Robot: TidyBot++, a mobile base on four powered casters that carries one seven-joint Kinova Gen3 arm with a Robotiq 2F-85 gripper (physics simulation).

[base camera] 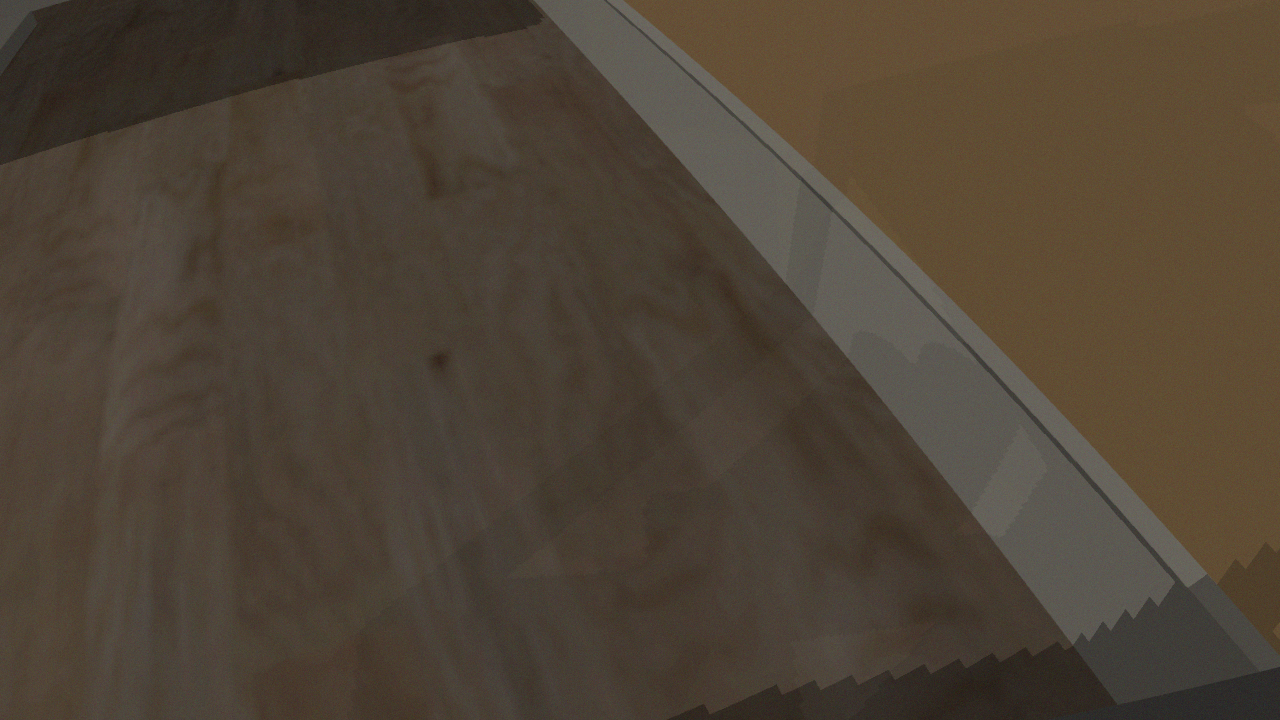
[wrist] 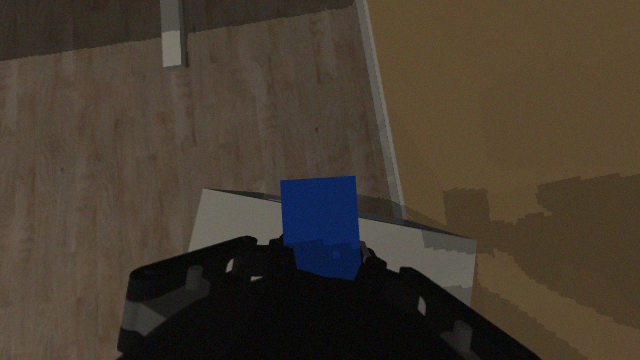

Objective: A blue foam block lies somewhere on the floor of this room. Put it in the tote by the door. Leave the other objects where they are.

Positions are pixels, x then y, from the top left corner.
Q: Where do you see a blue foam block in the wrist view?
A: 320, 222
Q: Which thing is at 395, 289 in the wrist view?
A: My gripper.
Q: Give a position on a grey baseboard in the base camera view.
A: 1148, 620
